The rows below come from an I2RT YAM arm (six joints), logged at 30 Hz.
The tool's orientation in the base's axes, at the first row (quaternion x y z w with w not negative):
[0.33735 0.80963 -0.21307 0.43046]
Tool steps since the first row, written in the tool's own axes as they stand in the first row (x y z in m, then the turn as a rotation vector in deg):
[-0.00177 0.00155 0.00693 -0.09 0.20 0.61]
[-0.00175 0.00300 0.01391 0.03 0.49 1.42]
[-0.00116 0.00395 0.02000 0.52 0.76 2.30]
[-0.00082 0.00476 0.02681 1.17 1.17 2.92]
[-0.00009 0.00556 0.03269 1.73 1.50 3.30]
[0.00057 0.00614 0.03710 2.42 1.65 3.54]
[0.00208 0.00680 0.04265 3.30 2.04 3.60]
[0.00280 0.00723 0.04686 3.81 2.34 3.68]
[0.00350 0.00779 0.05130 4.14 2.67 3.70]
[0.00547 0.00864 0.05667 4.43 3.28 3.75]
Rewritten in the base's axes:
[0.00568 -0.00399 -0.00233 0.52 -0.28 -0.26]
[0.01059 -0.00743 -0.00618 1.13 -0.56 -0.82]
[0.01441 -0.01044 -0.01001 1.62 -0.75 -1.72]
[0.01864 -0.01409 -0.01401 2.00 -0.63 -2.62]
[0.02218 -0.01702 -0.01784 2.23 -0.45 -3.31]
[0.02478 -0.01918 -0.02080 2.19 -0.25 -4.03]
[0.02772 -0.02171 -0.02509 2.15 0.30 -4.82]
[0.03008 -0.02383 -0.02799 2.21 0.64 -5.31]
[0.03266 -0.02602 -0.03100 2.33 0.97 -5.62]
[0.03546 -0.02814 -0.03559 2.69 1.46 -5.92]

